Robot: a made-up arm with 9 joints.
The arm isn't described. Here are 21 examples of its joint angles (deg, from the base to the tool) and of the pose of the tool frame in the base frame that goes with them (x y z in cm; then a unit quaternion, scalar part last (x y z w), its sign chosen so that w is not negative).
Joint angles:
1: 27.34 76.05 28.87 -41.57 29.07 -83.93 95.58 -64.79 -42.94
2: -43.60 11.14 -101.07 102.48 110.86 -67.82 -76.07 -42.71 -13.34
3: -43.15 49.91 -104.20 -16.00 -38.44 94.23 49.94 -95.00 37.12
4: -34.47 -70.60 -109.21 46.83 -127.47 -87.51 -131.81 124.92 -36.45
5: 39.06 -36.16 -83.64 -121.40 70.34 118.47 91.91 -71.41 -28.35
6: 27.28 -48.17 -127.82 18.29 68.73 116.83 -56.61 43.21 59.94
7: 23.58 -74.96 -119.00 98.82 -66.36 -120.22 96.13 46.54 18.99
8: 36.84 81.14 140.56 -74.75 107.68 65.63 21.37 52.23 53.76
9: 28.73 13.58 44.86 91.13 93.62 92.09 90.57 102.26 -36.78
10: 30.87 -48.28 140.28 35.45 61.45 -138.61 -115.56 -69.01 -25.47
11: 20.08 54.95 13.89 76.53 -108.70 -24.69 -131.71 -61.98 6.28
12: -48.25 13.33 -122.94 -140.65 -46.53 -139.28 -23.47 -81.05 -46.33
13: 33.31 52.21 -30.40 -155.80 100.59 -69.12 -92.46 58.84 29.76
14: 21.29 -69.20 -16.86 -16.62 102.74 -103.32 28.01 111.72 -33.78
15: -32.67 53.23 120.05 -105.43 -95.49 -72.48 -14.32 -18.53 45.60
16: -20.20 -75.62 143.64 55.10 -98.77 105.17 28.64 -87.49 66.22
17: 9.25 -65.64 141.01 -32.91 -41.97 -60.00 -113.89 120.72 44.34
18: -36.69 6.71 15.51 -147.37 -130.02 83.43 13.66 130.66 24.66
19: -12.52 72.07 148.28 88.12 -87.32 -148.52 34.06 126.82 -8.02
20: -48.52 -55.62 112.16 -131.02 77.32 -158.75 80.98 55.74 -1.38
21: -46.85 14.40 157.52 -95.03 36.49 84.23 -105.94 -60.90 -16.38
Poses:
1: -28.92 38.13 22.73 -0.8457 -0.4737 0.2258 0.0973
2: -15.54 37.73 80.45 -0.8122 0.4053 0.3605 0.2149
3: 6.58 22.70 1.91 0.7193 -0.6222 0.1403 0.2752
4: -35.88 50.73 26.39 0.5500 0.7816 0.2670 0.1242
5: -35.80 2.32 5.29 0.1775 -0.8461 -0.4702 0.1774
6: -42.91 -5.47 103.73 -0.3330 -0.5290 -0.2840 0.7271
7: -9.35 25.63 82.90 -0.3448 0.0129 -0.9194 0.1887
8: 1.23 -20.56 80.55 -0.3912 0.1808 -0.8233 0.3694
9: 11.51 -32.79 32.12 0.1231 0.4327 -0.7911 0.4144
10: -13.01 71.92 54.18 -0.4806 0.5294 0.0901 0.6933
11: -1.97 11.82 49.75 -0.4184 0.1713 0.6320 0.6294
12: -12.34 -18.96 15.57 0.6969 0.5643 -0.4137 0.1576
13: -49.77 -50.72 72.16 0.1517 0.5475 -0.7441 0.3516
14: -3.31 15.45 12.99 0.4988 0.7159 -0.4767 0.1071
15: -28.65 -10.25 30.30 0.6703 0.6105 0.0447 0.4195
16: -51.82 31.62 27.40 0.7134 -0.0367 -0.2479 0.6544
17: -24.42 12.92 -0.98 -0.6841 -0.7076 -0.1766 0.0100
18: -13.89 -36.36 35.03 0.5594 -0.5331 0.4264 0.4702
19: 1.51 56.69 88.91 -0.4648 -0.2896 -0.7391 0.3923
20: 21.23 37.99 29.70 -0.7375 -0.0153 -0.4012 0.5430
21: -29.63 -28.24 66.38 -0.5309 -0.1607 0.7989 0.2326
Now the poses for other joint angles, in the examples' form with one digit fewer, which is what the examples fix.
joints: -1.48 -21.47 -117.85 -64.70 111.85 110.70 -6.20 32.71 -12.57
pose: 24.2 2.4 68.6 -0.300 -0.184 0.491 0.797
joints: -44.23 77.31 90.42 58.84 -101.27 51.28 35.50 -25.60 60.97
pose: -61.7 40.5 27.9 0.684 -0.027 -0.525 0.506
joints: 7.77 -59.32 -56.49 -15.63 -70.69 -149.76 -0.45 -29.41 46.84
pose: 39.9 5.8 47.7 -0.467 0.856 0.159 0.155
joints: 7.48 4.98 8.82 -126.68 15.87 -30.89 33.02 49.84 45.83
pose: 9.6 -6.4 39.4 -0.401 0.509 -0.295 0.702
